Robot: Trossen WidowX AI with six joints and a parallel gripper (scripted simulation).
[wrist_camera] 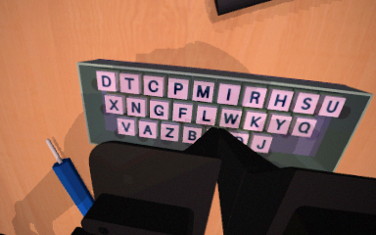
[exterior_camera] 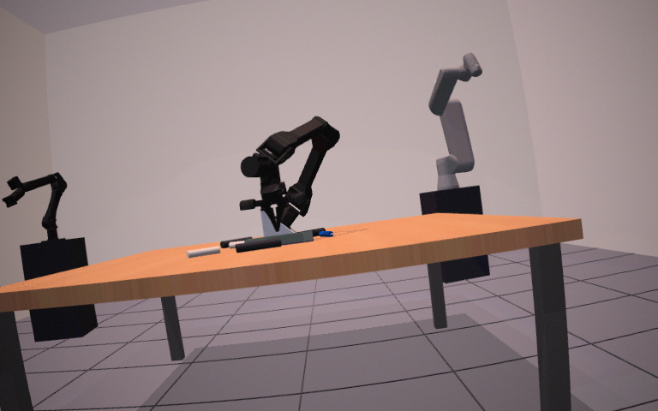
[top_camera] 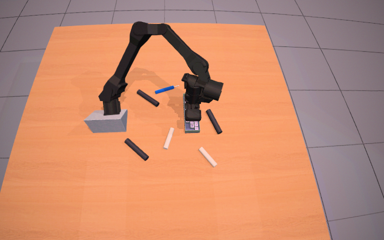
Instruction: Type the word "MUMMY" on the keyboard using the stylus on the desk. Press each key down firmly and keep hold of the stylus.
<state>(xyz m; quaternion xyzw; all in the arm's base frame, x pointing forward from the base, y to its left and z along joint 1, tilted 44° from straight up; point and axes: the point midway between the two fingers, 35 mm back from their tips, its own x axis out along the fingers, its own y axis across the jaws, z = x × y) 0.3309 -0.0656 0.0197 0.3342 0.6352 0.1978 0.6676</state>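
Right now my gripper tip is 60 mm past the blue stylus, 160 mm to the right of it and 30 mm above it. Also, from my gripper tip: grey stylus tip 30 mm behind, 160 mm to the left, 30 mm below.
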